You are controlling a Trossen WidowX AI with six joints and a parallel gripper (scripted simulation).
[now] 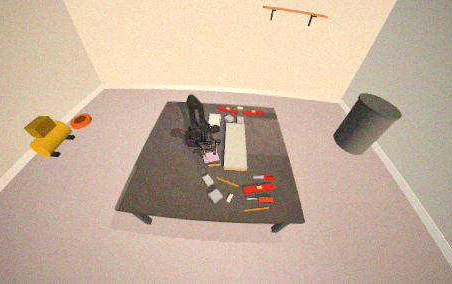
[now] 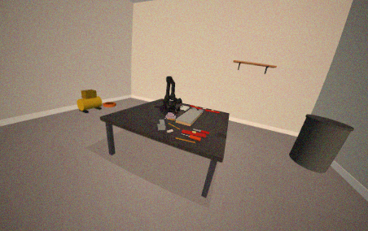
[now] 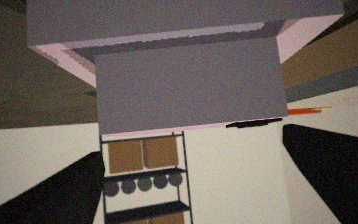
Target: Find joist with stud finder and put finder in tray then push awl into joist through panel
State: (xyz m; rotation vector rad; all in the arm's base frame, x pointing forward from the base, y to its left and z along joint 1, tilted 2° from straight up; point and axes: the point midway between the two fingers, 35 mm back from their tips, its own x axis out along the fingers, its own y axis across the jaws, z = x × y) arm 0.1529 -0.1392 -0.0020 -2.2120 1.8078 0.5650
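Now: gripper tip 20 mm short of the stud finder and 20 mm above it. The rest, counted from my gripper tip: white tray 480 mm to the left, 50 mm below, 20 mm ahead; awl 80 mm to the right, 60 mm below.
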